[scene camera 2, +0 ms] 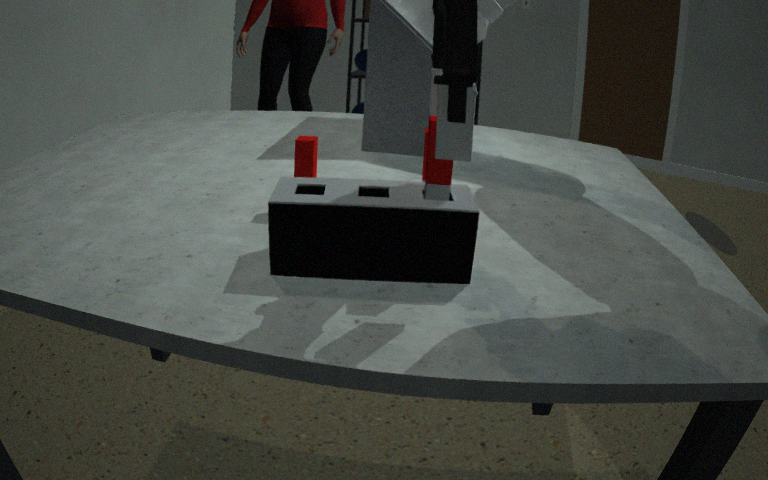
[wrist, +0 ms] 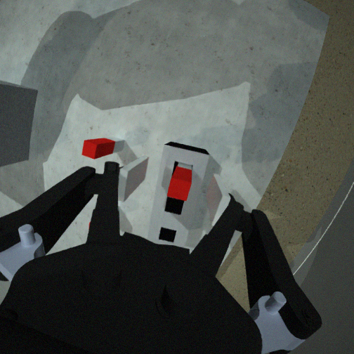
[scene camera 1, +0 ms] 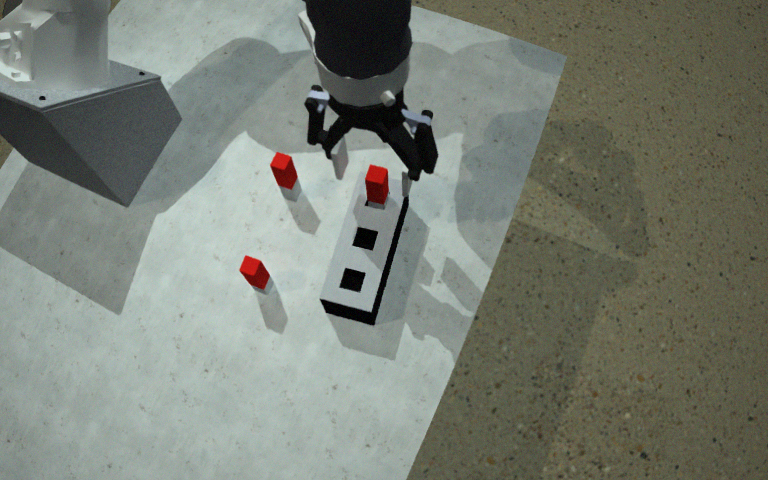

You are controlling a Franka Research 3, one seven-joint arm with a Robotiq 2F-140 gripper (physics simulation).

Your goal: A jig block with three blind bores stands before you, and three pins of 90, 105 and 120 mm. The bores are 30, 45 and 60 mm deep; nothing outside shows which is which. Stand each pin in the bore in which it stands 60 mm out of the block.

Scene:
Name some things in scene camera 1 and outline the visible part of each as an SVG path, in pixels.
My gripper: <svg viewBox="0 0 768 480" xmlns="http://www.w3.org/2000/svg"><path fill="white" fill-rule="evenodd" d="M312 86L305 101L305 107L309 112L307 142L310 145L316 145L317 143L322 145L326 157L333 162L336 179L342 180L349 162L344 134L347 134L352 127L376 133L384 143L388 143L404 163L402 169L402 196L408 197L412 182L419 180L422 170L427 174L433 174L438 158L438 151L430 124L433 113L429 110L423 110L420 115L408 111L408 107L403 101L403 88L394 96L396 102L392 106L386 107L384 103L357 107L340 103L329 93L324 92L320 86ZM404 122L409 125L411 129L410 133L414 135L414 139L403 125ZM329 105L339 117L332 126L330 125L329 130L325 131L323 130L325 109Z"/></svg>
A jig block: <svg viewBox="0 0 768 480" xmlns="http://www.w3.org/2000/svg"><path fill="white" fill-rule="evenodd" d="M360 171L319 299L325 312L328 314L374 326L408 209L409 195L408 197L402 196L401 180L388 178L389 197L385 210L369 207L365 184L367 173Z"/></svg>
A red pin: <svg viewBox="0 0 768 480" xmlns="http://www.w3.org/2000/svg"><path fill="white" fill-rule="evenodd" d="M370 165L365 178L369 207L385 210L389 197L388 169Z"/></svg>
A red pin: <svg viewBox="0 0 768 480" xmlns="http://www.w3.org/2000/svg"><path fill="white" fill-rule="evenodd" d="M277 152L270 167L283 198L297 202L302 188L292 157Z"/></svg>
A red pin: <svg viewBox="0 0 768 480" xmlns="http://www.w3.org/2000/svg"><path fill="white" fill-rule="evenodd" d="M246 255L239 271L255 291L269 295L274 283L273 279L260 260Z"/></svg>

